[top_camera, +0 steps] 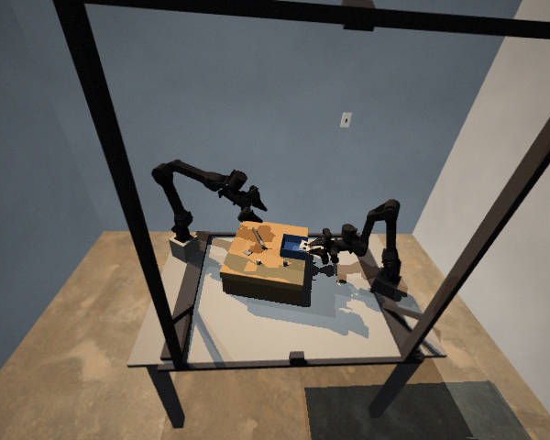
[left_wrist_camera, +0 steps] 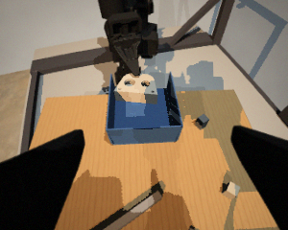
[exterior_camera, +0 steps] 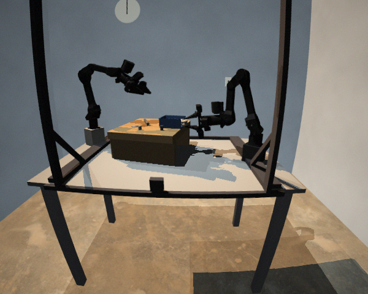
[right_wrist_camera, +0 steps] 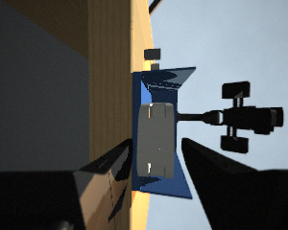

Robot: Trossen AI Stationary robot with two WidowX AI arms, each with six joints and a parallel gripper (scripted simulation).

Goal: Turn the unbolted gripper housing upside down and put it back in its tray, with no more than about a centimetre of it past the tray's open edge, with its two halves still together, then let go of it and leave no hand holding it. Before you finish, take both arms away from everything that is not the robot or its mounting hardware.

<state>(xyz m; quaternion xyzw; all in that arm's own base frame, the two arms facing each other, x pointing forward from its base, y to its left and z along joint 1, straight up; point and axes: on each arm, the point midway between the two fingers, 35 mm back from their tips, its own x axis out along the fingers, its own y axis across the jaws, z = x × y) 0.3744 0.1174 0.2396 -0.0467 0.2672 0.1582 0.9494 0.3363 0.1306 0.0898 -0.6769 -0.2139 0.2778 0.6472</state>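
The gripper housing half lies 10 mm behind my right hand and 50 mm to the left of it. Round my right hand: white gripper housing (10 mm behind, 50 mm to the left, 10 mm below); grey rod (20 mm ahead, 280 mm to the left, 20 mm below); wooden block (20 mm behind, 220 mm to the left, 80 mm below).
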